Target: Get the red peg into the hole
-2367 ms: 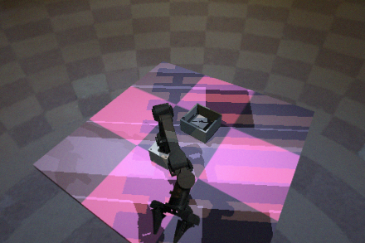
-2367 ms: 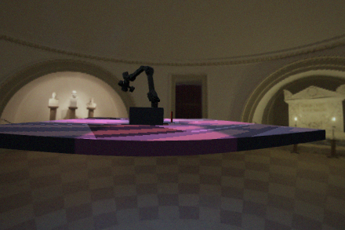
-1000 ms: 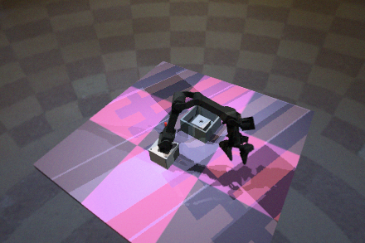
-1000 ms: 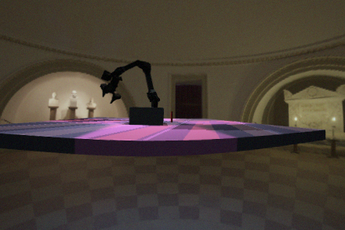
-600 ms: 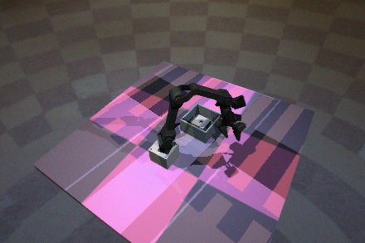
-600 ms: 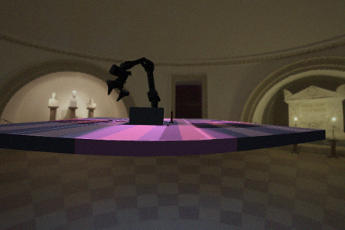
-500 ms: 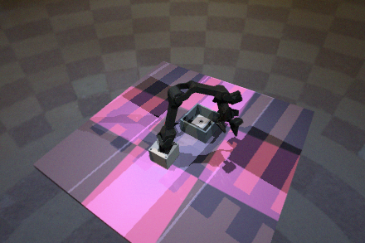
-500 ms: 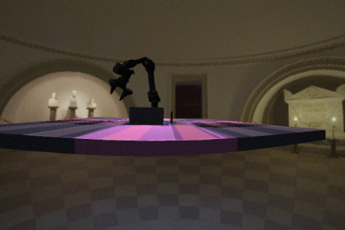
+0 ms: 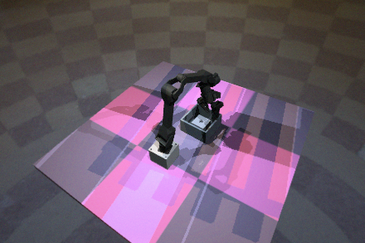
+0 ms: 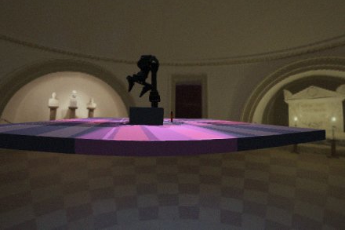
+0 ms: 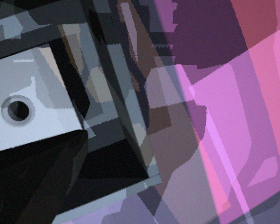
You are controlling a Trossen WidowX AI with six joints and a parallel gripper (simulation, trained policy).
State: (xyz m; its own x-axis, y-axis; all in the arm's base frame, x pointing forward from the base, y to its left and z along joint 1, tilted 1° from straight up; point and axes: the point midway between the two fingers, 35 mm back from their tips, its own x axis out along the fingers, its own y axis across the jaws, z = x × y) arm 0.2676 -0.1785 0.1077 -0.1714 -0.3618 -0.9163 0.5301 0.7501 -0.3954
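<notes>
Right now my gripper tip is 28 cm to the right of the red peg, 14 cm above it and 7 cm past it. The rest, counted from my gripper tip: dark box: 16 cm below, 9 cm to the left, 4 cm ahead.
</notes>
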